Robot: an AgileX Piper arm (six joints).
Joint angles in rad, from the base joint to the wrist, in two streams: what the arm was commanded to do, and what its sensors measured. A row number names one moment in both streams.
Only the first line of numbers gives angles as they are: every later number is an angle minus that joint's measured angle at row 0.
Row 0, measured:
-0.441, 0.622, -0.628, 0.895, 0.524, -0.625
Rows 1 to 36, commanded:
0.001, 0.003, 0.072, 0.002, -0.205, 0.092
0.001, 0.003, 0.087, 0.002, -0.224, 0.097
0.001, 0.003, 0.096, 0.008, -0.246, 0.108
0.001, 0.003, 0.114, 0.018, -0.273, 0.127
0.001, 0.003, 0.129, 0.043, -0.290, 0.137
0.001, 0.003, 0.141, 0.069, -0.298, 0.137
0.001, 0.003, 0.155, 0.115, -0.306, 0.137
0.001, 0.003, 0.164, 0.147, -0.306, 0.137
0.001, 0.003, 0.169, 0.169, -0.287, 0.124
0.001, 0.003, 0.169, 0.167, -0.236, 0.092
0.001, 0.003, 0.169, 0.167, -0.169, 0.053
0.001, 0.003, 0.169, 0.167, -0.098, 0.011
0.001, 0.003, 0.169, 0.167, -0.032, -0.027
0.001, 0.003, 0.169, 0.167, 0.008, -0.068
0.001, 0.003, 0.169, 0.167, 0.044, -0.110
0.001, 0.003, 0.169, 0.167, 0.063, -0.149
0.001, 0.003, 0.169, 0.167, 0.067, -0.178
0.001, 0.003, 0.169, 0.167, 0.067, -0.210
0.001, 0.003, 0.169, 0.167, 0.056, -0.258
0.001, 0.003, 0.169, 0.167, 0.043, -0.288
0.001, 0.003, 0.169, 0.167, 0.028, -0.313
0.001, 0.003, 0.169, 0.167, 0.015, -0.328
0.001, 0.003, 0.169, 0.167, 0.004, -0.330
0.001, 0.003, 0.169, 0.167, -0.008, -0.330
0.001, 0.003, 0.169, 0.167, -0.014, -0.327
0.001, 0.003, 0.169, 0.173, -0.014, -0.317
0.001, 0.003, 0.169, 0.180, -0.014, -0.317
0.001, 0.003, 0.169, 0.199, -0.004, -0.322
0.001, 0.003, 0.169, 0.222, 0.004, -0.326
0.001, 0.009, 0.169, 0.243, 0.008, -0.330
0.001, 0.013, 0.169, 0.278, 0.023, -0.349
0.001, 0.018, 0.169, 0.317, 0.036, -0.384
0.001, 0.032, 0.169, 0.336, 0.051, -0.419
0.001, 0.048, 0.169, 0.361, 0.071, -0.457
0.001, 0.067, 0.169, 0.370, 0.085, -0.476
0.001, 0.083, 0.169, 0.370, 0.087, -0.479
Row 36, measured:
0.000, 0.029, 0.165, 0.314, 0.042, -0.396
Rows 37 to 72, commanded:
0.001, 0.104, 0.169, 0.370, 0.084, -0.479
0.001, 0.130, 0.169, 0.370, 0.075, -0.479
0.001, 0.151, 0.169, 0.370, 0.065, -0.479
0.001, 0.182, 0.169, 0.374, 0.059, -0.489
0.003, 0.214, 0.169, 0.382, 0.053, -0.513
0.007, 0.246, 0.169, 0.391, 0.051, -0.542
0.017, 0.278, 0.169, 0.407, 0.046, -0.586
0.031, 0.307, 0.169, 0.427, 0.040, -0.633
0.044, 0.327, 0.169, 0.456, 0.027, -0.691
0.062, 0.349, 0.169, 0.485, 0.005, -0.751
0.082, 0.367, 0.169, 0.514, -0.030, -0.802
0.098, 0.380, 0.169, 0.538, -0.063, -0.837
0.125, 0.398, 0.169, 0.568, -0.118, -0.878
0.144, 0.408, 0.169, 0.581, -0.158, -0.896
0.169, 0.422, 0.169, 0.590, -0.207, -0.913
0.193, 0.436, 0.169, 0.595, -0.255, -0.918
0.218, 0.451, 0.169, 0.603, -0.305, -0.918
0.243, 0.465, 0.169, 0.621, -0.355, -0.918
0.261, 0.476, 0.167, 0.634, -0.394, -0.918
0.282, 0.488, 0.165, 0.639, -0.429, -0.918
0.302, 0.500, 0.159, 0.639, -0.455, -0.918
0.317, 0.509, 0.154, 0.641, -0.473, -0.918
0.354, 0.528, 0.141, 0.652, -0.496, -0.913
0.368, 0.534, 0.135, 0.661, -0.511, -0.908
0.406, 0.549, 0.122, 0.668, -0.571, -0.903
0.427, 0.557, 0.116, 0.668, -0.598, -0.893
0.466, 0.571, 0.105, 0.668, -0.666, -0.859
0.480, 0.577, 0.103, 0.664, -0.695, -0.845
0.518, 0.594, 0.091, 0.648, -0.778, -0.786
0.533, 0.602, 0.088, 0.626, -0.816, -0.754
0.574, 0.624, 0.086, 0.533, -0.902, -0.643
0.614, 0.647, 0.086, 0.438, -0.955, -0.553
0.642, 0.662, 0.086, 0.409, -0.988, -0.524
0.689, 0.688, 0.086, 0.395, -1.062, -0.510
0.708, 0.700, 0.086, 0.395, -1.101, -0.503
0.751, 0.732, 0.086, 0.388, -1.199, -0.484
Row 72, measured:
0.654, 0.669, 0.092, 0.439, -0.995, -0.548
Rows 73 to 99, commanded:
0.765, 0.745, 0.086, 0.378, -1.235, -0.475
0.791, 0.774, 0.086, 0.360, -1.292, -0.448
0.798, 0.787, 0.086, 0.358, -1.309, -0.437
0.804, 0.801, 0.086, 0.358, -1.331, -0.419
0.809, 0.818, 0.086, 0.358, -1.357, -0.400
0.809, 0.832, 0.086, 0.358, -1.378, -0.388
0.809, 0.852, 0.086, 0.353, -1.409, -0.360
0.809, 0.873, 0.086, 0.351, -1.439, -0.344
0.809, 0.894, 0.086, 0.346, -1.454, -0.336
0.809, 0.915, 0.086, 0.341, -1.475, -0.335
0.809, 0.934, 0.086, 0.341, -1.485, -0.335
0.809, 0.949, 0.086, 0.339, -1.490, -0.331
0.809, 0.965, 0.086, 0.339, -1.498, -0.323
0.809, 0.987, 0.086, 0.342, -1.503, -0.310
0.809, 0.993, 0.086, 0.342, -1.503, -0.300
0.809, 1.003, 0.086, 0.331, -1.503, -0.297
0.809, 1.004, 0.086, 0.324, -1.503, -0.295
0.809, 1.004, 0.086, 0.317, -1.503, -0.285
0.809, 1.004, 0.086, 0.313, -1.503, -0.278
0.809, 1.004, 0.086, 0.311, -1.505, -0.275
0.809, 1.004, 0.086, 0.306, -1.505, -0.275
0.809, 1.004, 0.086, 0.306, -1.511, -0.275
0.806, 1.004, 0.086, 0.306, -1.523, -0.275
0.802, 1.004, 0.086, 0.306, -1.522, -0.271
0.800, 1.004, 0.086, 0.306, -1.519, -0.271
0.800, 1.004, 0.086, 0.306, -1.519, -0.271
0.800, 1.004, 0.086, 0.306, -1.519, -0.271
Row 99, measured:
0.805, 1.002, 0.090, 0.318, -1.503, -0.279
